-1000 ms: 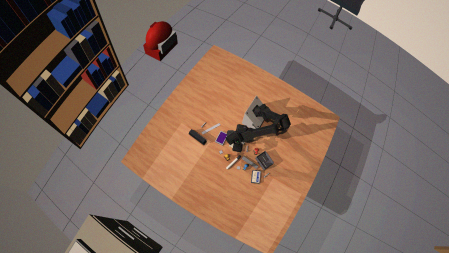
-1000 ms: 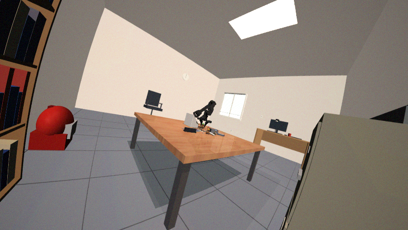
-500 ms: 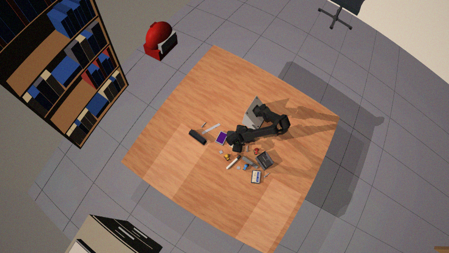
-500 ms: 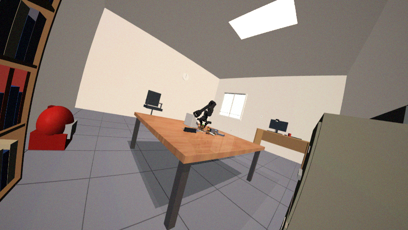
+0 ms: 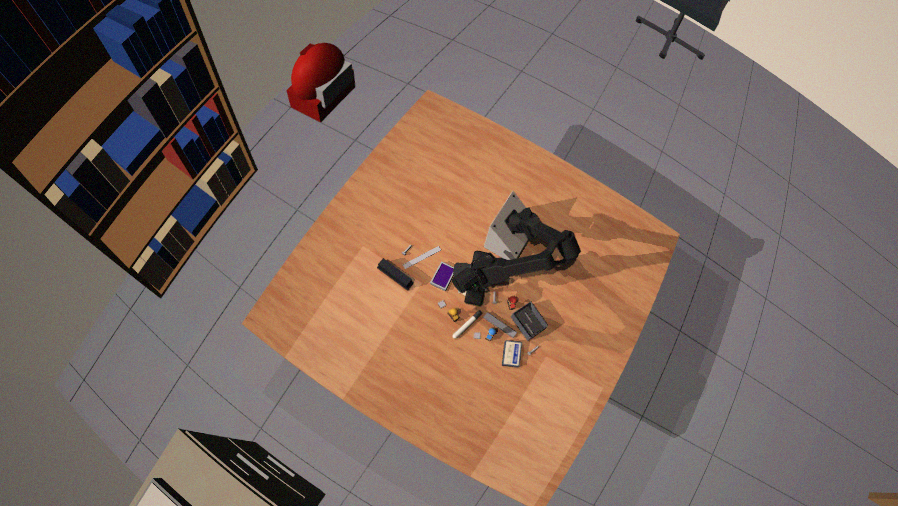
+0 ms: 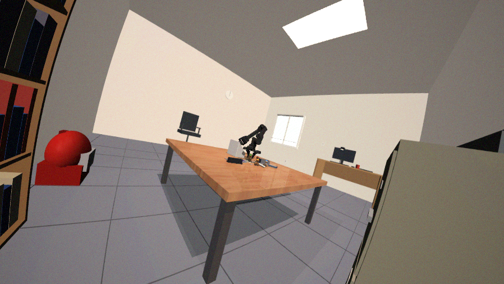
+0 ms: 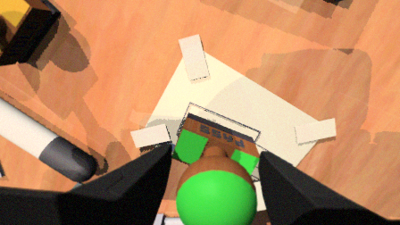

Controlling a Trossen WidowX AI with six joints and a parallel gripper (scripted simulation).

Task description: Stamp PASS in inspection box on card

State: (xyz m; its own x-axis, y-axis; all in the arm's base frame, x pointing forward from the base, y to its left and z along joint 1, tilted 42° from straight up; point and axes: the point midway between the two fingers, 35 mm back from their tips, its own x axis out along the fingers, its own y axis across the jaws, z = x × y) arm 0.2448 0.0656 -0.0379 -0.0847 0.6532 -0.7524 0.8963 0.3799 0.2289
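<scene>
My gripper tip is now 10 mm past the cream card and 40 mm above it. From my gripper tip the other things lie so: purple ink pad (30 mm ahead, 120 mm to the right, 30 mm below); yellow stamp (130 mm ahead, 20 mm below); white marker (100 mm ahead, 60 mm to the left, 30 mm below).
</scene>
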